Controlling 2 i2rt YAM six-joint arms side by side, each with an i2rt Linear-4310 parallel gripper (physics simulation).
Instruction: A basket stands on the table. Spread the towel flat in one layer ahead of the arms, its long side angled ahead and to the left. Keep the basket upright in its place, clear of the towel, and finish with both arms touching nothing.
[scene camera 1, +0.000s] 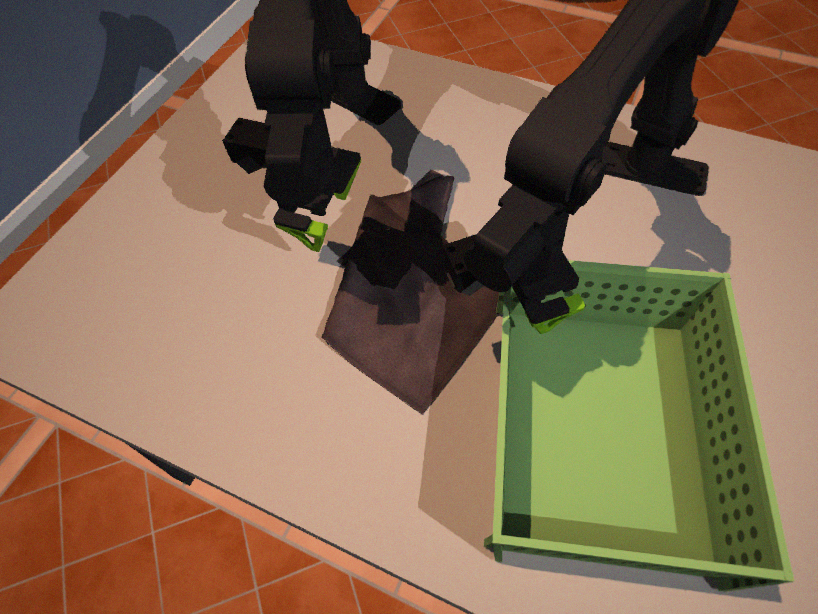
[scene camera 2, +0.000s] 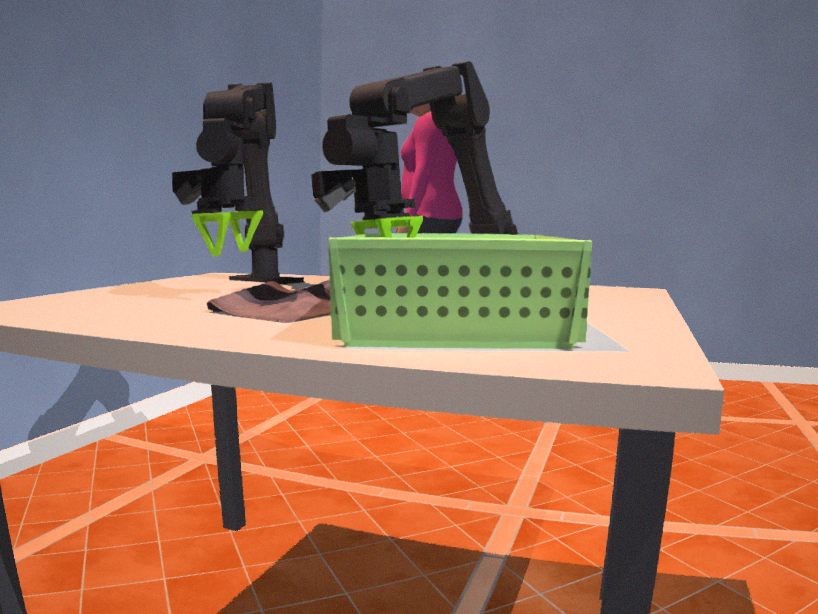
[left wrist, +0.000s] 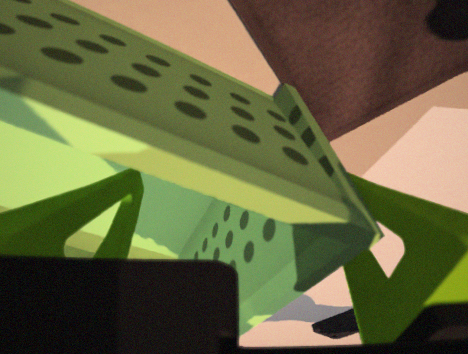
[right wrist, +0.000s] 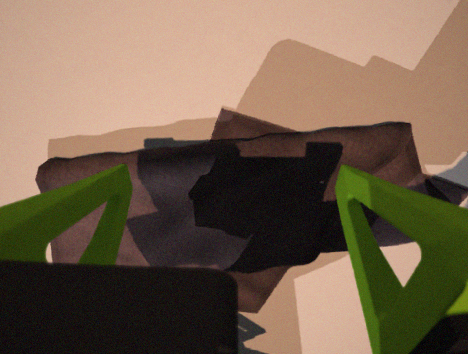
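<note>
The brown towel (scene camera 1: 389, 343) (scene camera 2: 284, 307) (left wrist: 350, 65) (right wrist: 382, 150) lies creased and partly folded, with a narrow flap at its back. The green basket (scene camera 1: 733, 396) (scene camera 2: 462, 280) (left wrist: 215, 132) stands upright at the right. Its left-back corner is against or very near the towel's right corner. My left gripper (scene camera 1: 566, 308) (scene camera 2: 386, 226) (left wrist: 233, 177) is open, low at that basket corner. One finger is over the inside and the other shows past the corner; contact is unclear. My right gripper (scene camera 1: 331, 221) (scene camera 2: 229, 251) (right wrist: 233, 176) is open, above and beside the towel's left back part.
The tabletop (scene camera 1: 198, 343) (scene camera 2: 165, 330) carries both arm bases at its back. The left arm reaches over the towel's right side and the basket's back-left corner in scene camera 1. The table's front edge (scene camera 1: 284, 528) runs along the lower left. A person in pink (scene camera 2: 436, 171) stands behind the table.
</note>
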